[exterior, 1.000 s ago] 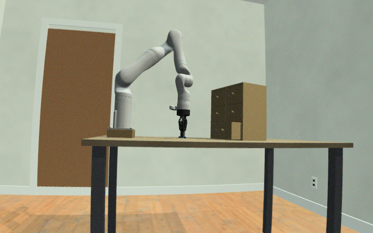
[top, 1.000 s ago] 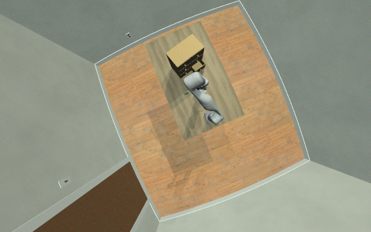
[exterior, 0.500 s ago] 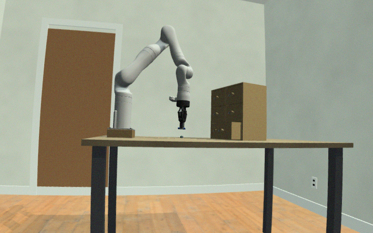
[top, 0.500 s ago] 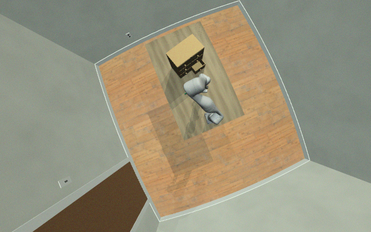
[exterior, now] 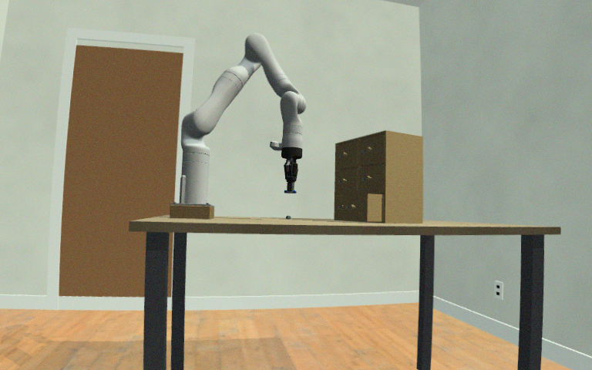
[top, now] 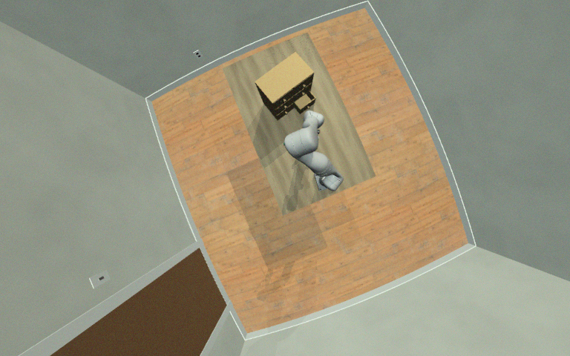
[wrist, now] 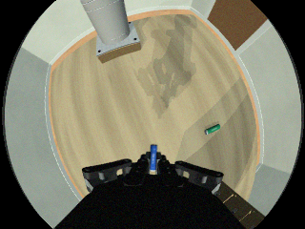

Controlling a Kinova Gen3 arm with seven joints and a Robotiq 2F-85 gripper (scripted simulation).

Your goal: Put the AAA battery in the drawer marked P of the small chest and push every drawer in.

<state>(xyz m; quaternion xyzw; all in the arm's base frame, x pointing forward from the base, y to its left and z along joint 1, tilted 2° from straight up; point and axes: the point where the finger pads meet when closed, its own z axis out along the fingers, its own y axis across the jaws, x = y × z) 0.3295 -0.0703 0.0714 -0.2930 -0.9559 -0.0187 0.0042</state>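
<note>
Now: hand 270 mm short of the drawer, 120 mm to the left of it and 90 mm above it. The rest, counted from my hand: green battery: 50 mm ahead, 150 mm to the left, 110 mm below; blue AAA battery: 10 mm below.
</note>
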